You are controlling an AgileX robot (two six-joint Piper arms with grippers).
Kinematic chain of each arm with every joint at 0, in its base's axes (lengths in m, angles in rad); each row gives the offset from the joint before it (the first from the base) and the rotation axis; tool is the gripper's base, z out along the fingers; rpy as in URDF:
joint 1: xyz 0 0 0.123 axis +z
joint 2: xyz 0 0 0 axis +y
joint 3: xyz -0.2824 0 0.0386 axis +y
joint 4: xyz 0.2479 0 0.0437 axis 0.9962 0 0.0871
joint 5: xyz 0 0 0 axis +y
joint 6: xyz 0.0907 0 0.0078 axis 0.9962 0 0.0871
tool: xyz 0 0 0 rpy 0 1.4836 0
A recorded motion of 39 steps. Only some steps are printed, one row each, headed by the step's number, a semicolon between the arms.
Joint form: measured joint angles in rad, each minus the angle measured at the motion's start. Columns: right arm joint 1, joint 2, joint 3, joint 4, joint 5, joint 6; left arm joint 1, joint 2, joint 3, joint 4, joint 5, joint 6.
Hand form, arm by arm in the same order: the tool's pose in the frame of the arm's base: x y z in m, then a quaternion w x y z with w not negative. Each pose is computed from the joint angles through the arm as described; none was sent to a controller.
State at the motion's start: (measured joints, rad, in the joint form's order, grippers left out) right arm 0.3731 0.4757 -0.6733 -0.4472 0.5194 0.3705; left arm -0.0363 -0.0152 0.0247 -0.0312 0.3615 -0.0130
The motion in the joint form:
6: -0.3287 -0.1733 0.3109 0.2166 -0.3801 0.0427; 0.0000 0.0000 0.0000 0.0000 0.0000 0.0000
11: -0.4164 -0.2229 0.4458 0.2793 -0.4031 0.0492; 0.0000 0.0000 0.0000 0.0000 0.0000 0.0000
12: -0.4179 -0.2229 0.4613 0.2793 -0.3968 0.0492; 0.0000 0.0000 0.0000 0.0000 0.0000 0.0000
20: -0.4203 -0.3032 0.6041 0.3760 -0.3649 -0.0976; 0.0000 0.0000 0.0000 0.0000 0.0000 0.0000
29: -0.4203 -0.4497 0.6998 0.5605 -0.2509 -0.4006; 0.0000 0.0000 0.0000 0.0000 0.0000 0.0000
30: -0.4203 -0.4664 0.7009 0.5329 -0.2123 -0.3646; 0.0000 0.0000 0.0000 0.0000 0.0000 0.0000
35: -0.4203 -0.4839 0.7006 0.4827 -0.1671 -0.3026; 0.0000 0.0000 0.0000 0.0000 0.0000 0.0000
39: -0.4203 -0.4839 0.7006 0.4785 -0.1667 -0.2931; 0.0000 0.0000 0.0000 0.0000 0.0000 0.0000
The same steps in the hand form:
6: 0.0778 0.0005 0.3034 0.70770 0.06055 0.70041 0.07021; 0.0526 -0.0029 0.1730 0.59942 0.00096 0.79995 -0.02795
11: 0.0759 -0.0051 0.2635 0.68513 0.11366 0.71656 0.06500; 0.0526 -0.0029 0.1730 0.59942 0.00096 0.79995 -0.02795
12: 0.0763 -0.0053 0.2577 0.67734 0.11561 0.72377 0.06325; 0.0526 -0.0029 0.1730 0.59942 0.00096 0.79995 -0.02795
20: 0.0691 -0.0043 0.2119 0.64281 0.09873 0.75825 0.04583; 0.0526 -0.0029 0.1730 0.59942 0.00096 0.79995 -0.02795
29: 0.0571 0.0000 0.1785 0.62011 0.04023 0.78318 0.02168; 0.0526 -0.0029 0.1730 0.59942 0.00096 0.79995 -0.02795
30: 0.0554 -0.0002 0.1756 0.61078 0.04542 0.79018 0.02259; 0.0526 -0.0029 0.1730 0.59942 0.00096 0.79995 -0.02795
35: 0.0533 -0.0014 0.1726 0.59956 0.05565 0.79812 0.02110; 0.0526 -0.0029 0.1730 0.59942 0.00096 0.79995 -0.02795
39: 0.0533 -0.0015 0.1726 0.59934 0.05831 0.79806 0.02219; 0.0526 -0.0029 0.1730 0.59942 0.00096 0.79995 -0.02795

